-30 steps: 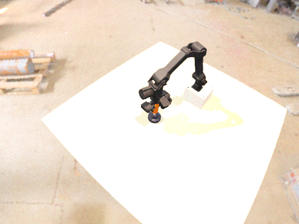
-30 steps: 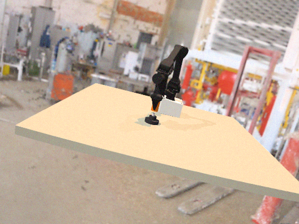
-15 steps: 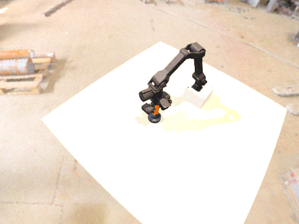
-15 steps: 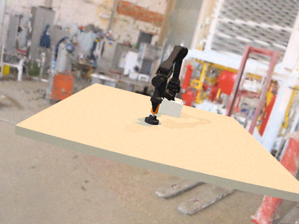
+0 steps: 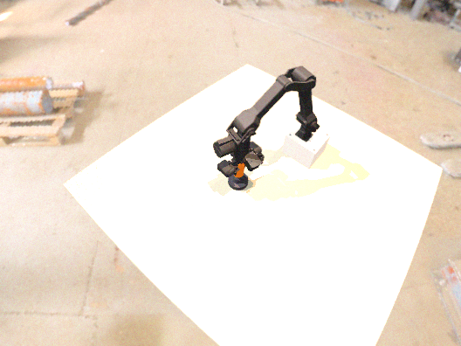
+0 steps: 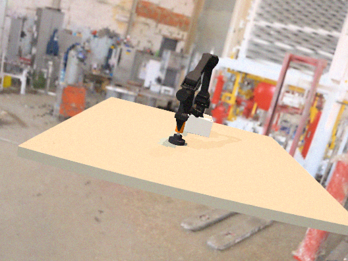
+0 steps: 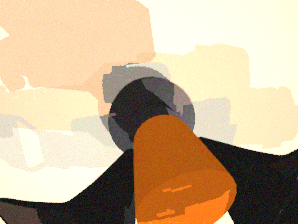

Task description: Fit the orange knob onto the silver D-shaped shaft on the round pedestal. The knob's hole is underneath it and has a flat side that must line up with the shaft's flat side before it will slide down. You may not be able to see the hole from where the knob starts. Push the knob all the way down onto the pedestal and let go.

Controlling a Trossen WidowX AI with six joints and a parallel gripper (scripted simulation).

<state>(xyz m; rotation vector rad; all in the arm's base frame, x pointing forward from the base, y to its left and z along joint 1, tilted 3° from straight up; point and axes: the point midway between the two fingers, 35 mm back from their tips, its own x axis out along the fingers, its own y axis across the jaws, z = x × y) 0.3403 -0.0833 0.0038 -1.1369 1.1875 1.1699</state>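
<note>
Right now my gripper tip is 4 cm above the dark round pedestal. The rest, counted from my gripper tip: orange knob 3 cm above.
</note>
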